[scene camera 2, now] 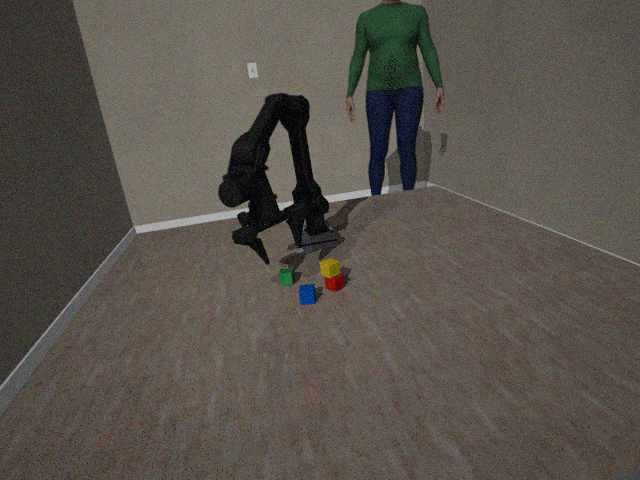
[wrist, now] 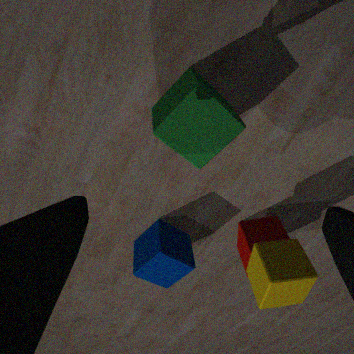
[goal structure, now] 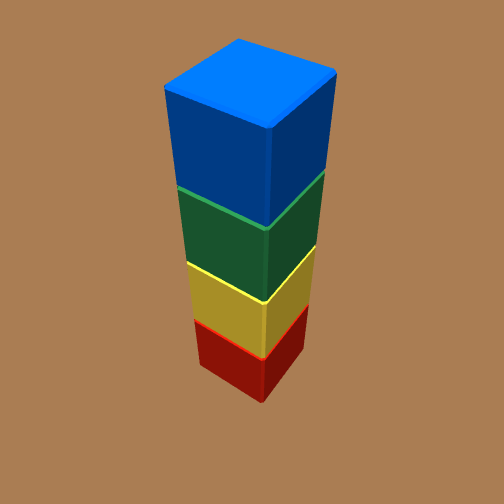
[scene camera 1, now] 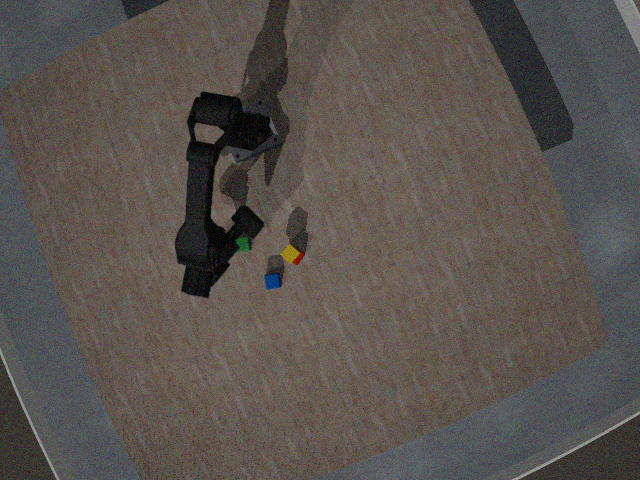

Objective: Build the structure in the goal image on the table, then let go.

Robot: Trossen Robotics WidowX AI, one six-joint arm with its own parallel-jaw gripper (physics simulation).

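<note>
A yellow cube rests on top of a red cube, a little to its left in scene camera 2. A blue cube sits on the table, apart from that stack. A green cube sits apart on the table, partly covered by the arm in scene camera 1. My gripper is wide open and empty, above the table behind the green cube in scene camera 2.
The black arm rises from its grey base plate behind the cubes in scene camera 2. A person in a green top stands at the back wall. Dark shadows fall near the cubes.
</note>
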